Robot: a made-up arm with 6 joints.
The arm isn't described. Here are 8 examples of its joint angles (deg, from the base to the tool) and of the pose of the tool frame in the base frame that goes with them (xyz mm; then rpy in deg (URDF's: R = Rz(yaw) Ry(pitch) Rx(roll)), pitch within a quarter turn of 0, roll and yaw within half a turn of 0).
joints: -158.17 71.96 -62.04 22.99 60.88 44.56
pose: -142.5 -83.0 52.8 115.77 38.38 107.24
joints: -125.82 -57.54 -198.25 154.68 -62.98 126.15
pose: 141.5 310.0 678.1 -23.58 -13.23 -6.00
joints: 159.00 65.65 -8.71 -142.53 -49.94 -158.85
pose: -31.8 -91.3 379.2 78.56 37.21 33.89
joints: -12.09 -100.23 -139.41 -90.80 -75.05 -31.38
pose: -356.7 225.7 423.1 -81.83 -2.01 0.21
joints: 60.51 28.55 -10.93 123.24 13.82 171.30
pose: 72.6 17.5 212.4 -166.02 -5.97 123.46
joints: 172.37 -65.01 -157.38 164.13 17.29 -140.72
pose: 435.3 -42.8 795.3 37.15 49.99 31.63
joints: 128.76 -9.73 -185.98 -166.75 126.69 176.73
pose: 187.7 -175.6 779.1 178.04 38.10 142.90
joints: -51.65 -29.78 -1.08 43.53 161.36 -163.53
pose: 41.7 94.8 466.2 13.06 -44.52 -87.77
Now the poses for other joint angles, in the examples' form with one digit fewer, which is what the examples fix.
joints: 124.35 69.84 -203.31 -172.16 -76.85 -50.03
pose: -246 325 461 -133.4 37.7 13.4
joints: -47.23 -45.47 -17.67 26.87 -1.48 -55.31
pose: 126 -204 546 134.8 -52.3 3.9
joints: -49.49 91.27 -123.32 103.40 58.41 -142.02
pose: 352 -330 55 -167.2 -69.6 -1.4
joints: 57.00 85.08 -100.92 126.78 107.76 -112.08
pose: 141 437 132 -58.1 -31.9 7.4
